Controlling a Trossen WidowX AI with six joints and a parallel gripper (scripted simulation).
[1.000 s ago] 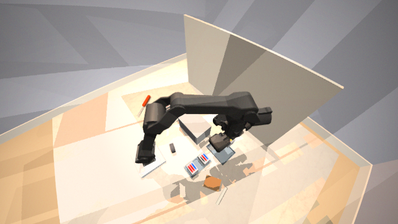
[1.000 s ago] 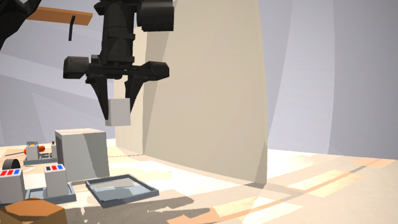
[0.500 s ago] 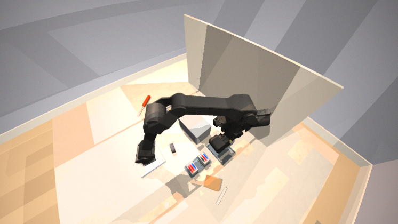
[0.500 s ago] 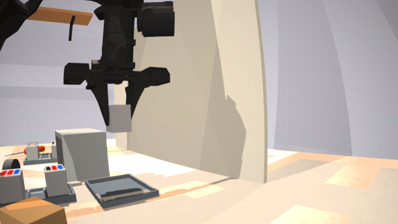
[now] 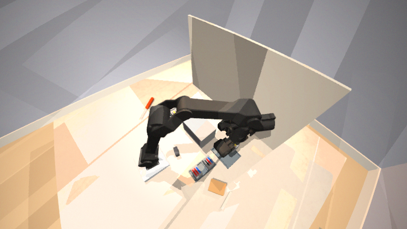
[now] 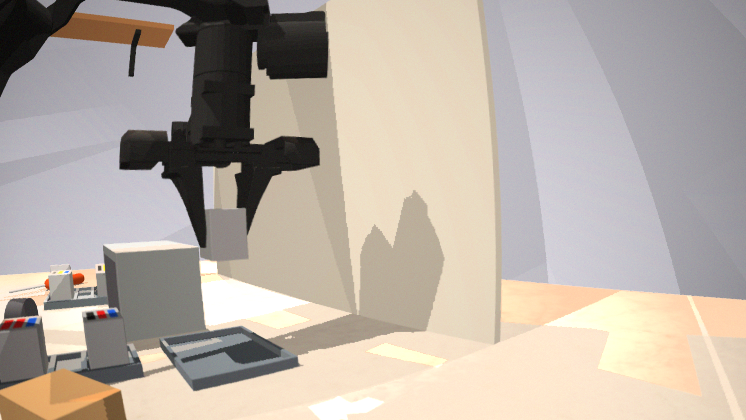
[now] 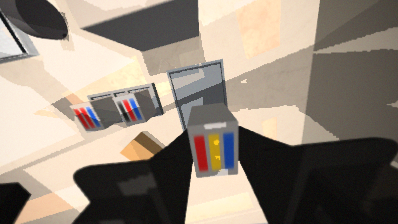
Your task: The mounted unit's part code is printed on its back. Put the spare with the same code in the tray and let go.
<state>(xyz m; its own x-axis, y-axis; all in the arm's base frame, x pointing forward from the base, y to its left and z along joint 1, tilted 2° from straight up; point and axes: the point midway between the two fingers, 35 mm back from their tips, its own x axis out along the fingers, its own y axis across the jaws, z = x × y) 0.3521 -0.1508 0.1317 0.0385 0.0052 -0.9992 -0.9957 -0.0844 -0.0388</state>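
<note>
The grey tray lies 100 mm below my gripper tip and 10 mm behind it. Round my gripper tip: orange box (140 mm behind, 110 mm to the right, 90 mm below); then block (20 mm above); then grey mounted unit (190 mm to the left, 70 mm behind, 60 mm below).
</note>
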